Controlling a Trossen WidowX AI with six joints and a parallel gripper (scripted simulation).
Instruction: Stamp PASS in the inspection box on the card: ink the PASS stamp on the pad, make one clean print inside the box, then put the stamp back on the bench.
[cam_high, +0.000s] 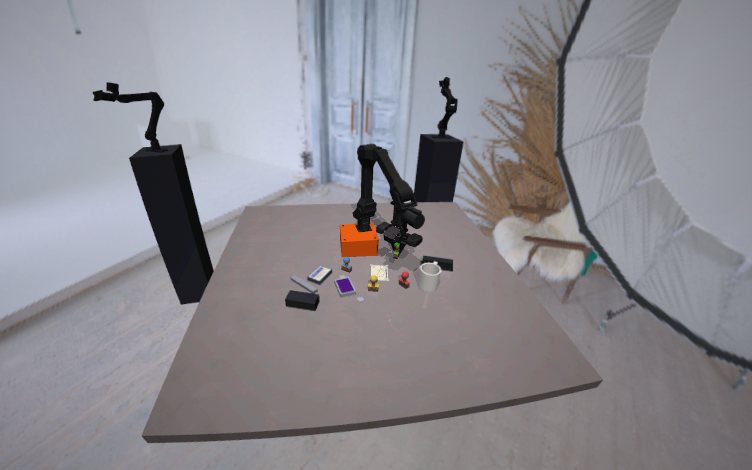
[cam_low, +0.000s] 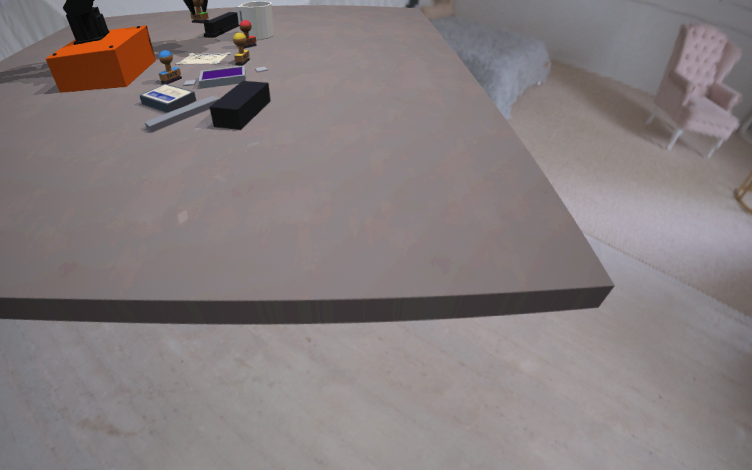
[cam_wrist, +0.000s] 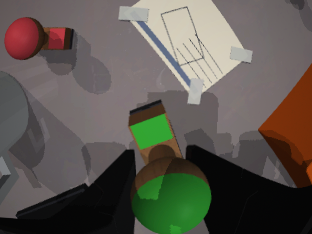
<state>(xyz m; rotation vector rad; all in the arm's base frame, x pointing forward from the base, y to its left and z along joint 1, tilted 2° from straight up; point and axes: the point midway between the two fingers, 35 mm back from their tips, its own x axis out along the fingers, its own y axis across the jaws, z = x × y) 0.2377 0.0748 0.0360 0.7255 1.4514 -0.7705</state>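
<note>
The white card is 7 cm to the right of my gripper tip and 9 cm below it. The rest, counted from my gripper tip: green-knobbed stamp (right at my gripper tip); then white mug (12 cm ahead, 10 cm to the left, 6 cm below); then red-knobbed stamp (11 cm ahead, 7 cm below).
</note>
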